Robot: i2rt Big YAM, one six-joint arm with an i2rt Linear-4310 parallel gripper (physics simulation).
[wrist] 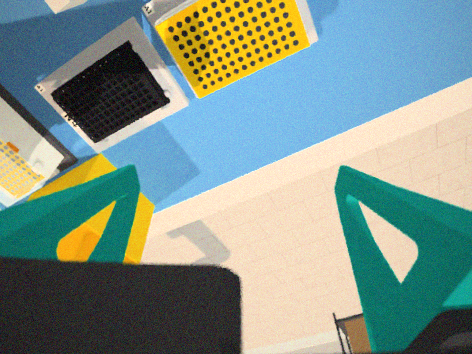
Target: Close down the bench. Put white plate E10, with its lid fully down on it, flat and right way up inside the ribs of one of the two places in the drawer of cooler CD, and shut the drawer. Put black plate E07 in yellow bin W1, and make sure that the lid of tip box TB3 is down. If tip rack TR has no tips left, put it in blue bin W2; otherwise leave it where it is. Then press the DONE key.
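Places are measured from the arm's base along level axes (x down, y ahead, z right), in metres.
Where they show: gripper, fingertip midpoint: (237,176).
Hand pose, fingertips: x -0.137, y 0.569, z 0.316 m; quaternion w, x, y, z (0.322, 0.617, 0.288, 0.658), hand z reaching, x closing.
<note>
Each offset is from my fingertips to the centre of the thing. "*": to the spot under its first point. Level surfaces: height alone.
My gripper (237,176) is open and empty, its green fingers spread wide across the wrist view. A black plate {dx +0.232, dy -0.159, dz -0.050 m} (112,92) with a grid of wells sits in a pale holder at the upper left; its name cannot be read. A rack with a yellow top {dx +0.209, dy +0.016, dz -0.016 m} (240,42) and many dark round holes stands at the top, with no tips seen standing in it; its name is not readable. A yellow bin {* dx +0.194, dy -0.278, dz +0.113 m} (142,225) is partly hidden behind my left finger. At the left edge, part of a pale box with a yellow grid {* dx +0.194, dy -0.326, dz -0.076 m} (17,170) shows. White plate E10, the cooler drawer and the DONE key do not show.
The blue bench top {dx +0.251 m} (280,95) carries these things. Its pale front edge (320,155) runs diagonally, with the tiled floor (280,255) beyond it. A dark bar {* dx +0.247, dy -0.280, dz -0.098 m} (37,122) borders the left box. A brown object in a dark frame (356,332) shows at the bottom right.
</note>
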